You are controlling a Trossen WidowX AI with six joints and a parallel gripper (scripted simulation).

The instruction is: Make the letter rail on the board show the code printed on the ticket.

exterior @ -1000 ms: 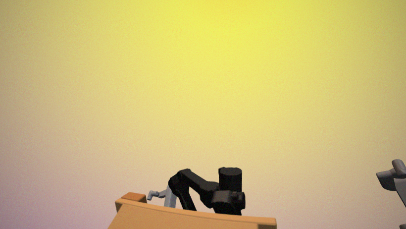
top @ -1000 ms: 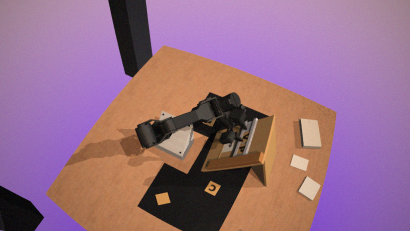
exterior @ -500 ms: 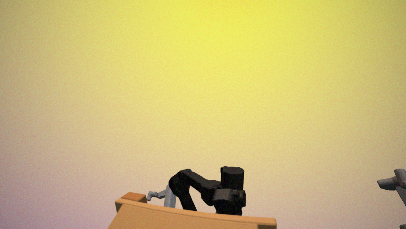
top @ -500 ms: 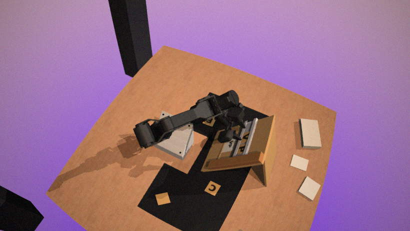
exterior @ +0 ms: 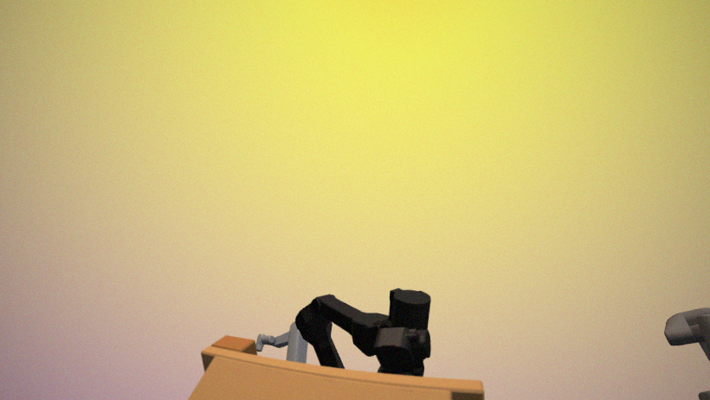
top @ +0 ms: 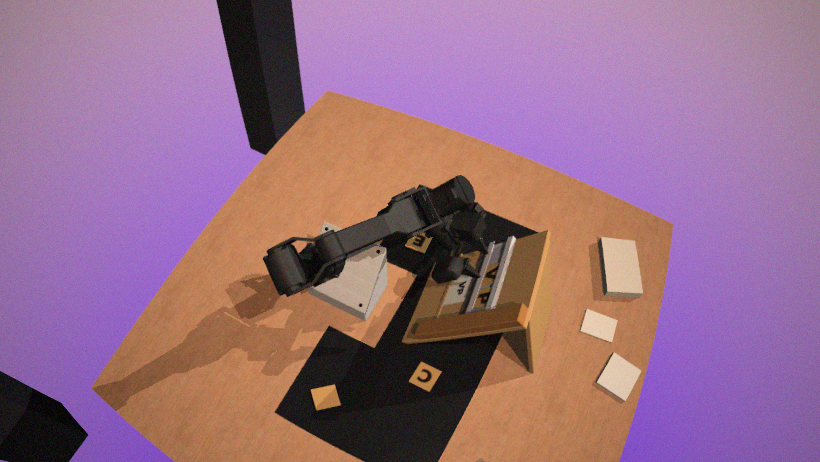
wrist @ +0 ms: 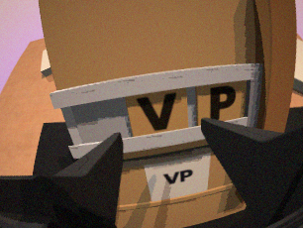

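The v tile is 20 mm below my gripper tip and 20 mm ahead of it. Also, from my gripper tip: black mat: 190 mm below, 120 mm behind, 100 mm to the right; white ticket: 90 mm below, 30 mm behind, 20 mm to the right; p tile: 60 mm to the right, 40 mm ahead, 20 mm below.
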